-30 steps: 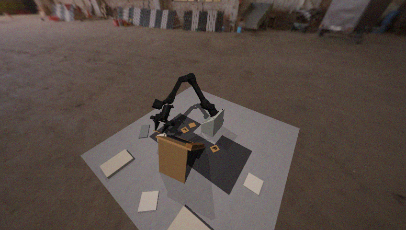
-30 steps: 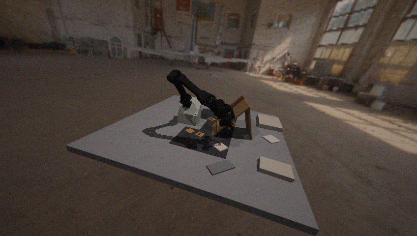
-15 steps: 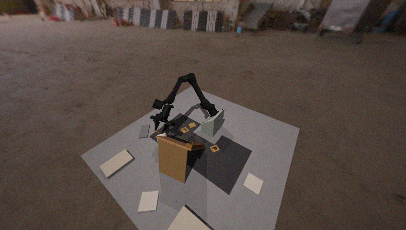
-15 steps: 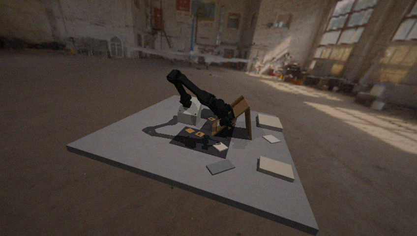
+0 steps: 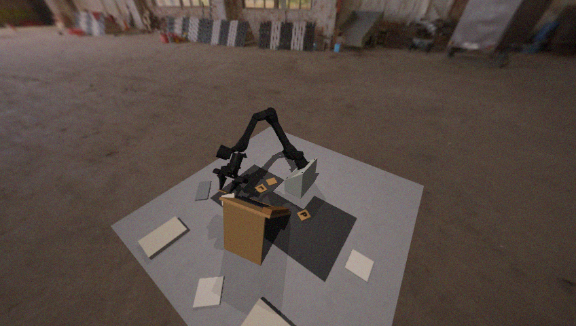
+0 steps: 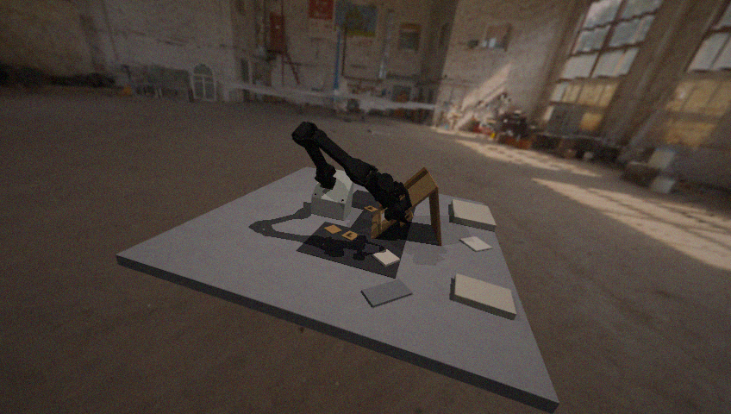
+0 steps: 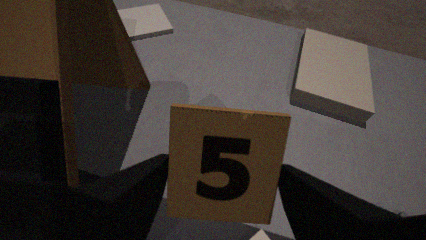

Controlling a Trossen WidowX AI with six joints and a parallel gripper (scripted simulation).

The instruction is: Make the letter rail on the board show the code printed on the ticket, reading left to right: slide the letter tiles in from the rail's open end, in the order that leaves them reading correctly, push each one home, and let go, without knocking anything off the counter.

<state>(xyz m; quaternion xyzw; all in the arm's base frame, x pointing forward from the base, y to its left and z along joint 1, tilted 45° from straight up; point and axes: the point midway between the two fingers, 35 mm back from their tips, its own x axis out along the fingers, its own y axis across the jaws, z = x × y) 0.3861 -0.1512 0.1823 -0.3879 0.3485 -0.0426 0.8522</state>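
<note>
My gripper tip is 190 mm to the right of the white ticket, 90 mm past it and 80 mm above it. The rest, counted from my gripper tip: small white card: 150 mm below, 60 mm to the right, 40 mm behind; then grey plate: 250 mm to the right, 150 mm below, 10 mm behind; then letter tile: right at my gripper tip.
</note>
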